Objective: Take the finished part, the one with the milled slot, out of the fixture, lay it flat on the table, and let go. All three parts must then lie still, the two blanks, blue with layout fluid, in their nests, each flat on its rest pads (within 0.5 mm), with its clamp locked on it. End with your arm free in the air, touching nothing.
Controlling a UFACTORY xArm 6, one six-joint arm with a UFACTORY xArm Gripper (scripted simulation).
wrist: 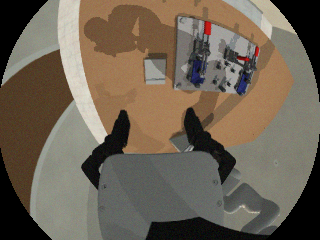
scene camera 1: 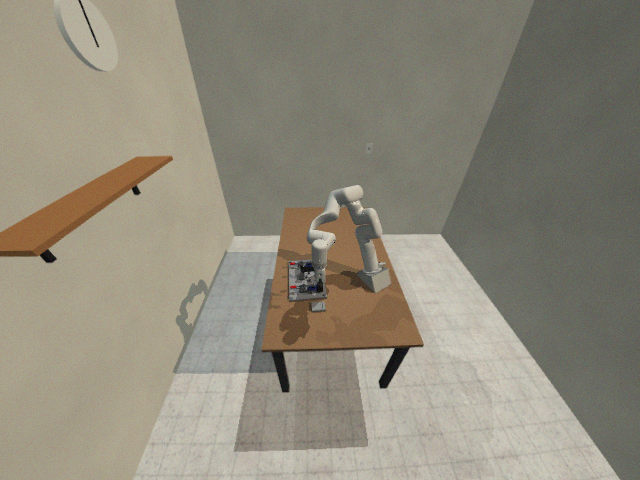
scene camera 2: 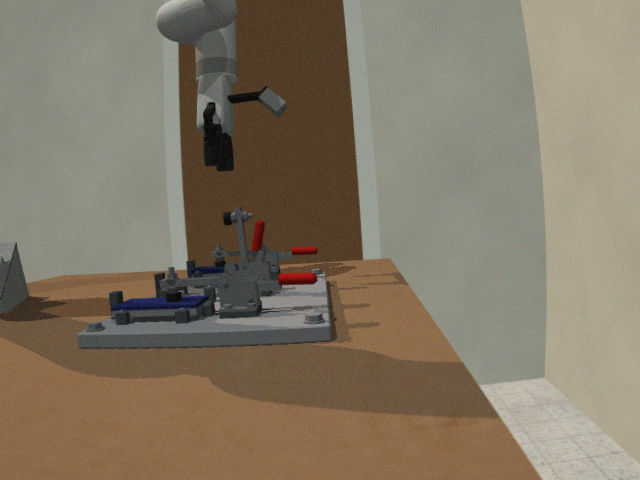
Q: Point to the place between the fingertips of my gripper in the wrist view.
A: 156, 116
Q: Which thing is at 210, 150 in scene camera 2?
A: My gripper.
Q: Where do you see a grey fixture plate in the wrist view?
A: At 220, 38
